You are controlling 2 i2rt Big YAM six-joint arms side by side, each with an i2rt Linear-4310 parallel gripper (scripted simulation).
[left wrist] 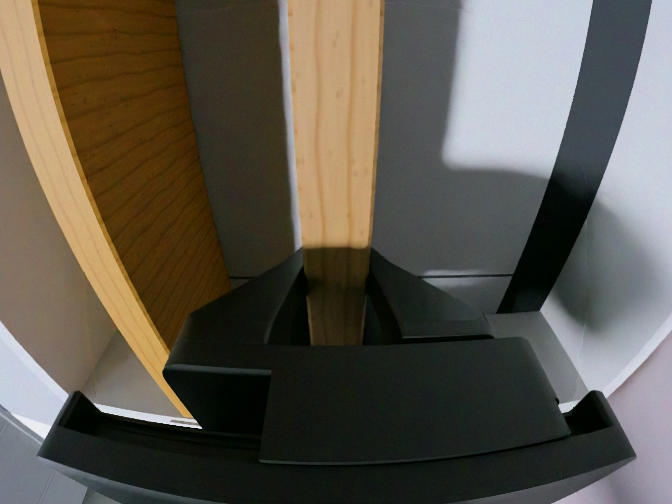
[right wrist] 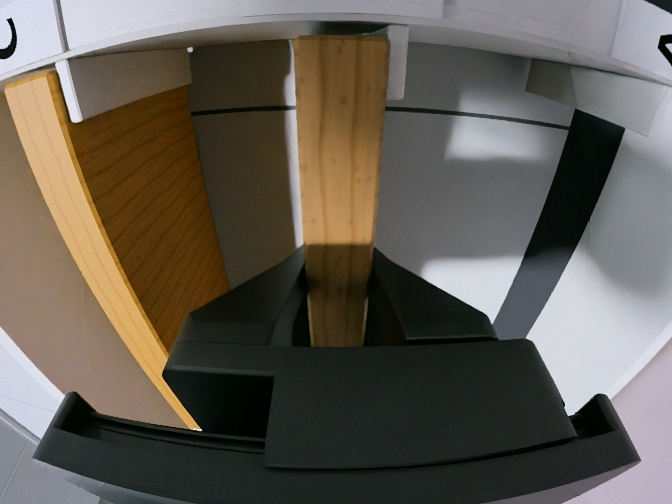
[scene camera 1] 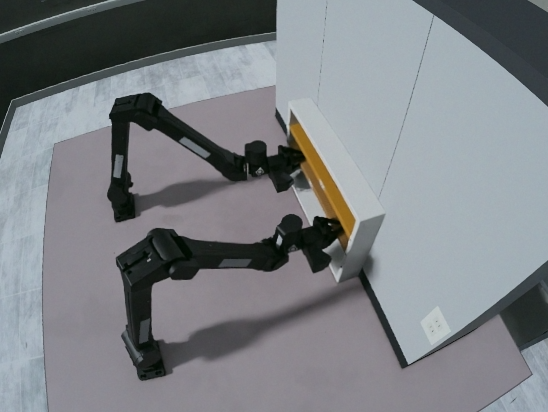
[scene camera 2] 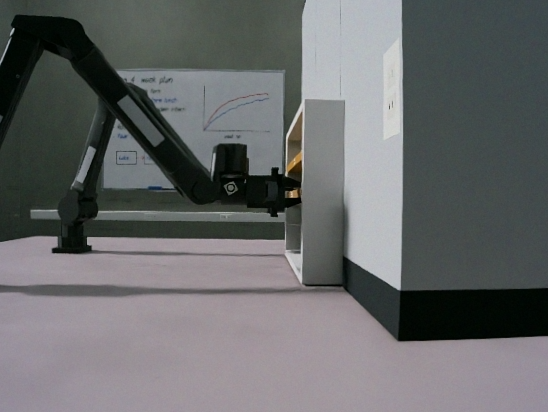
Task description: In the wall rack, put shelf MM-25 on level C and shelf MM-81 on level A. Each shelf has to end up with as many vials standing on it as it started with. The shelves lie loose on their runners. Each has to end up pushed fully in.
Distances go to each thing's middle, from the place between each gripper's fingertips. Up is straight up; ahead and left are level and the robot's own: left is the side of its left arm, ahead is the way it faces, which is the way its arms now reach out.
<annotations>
My right hand is 15 cm to the right of the white wall rack (scene camera 1: pixel 360 198). From my right hand the other things lie so: wall socket (scene camera 2: pixel 391 127): 41 cm to the right, 12 cm above, 4 cm ahead.
Right now the white wall rack is 150 mm to the right of my left hand. From my left hand the other things lie so: wall socket (710 mm to the right, 120 mm above, 40 mm ahead).
</annotations>
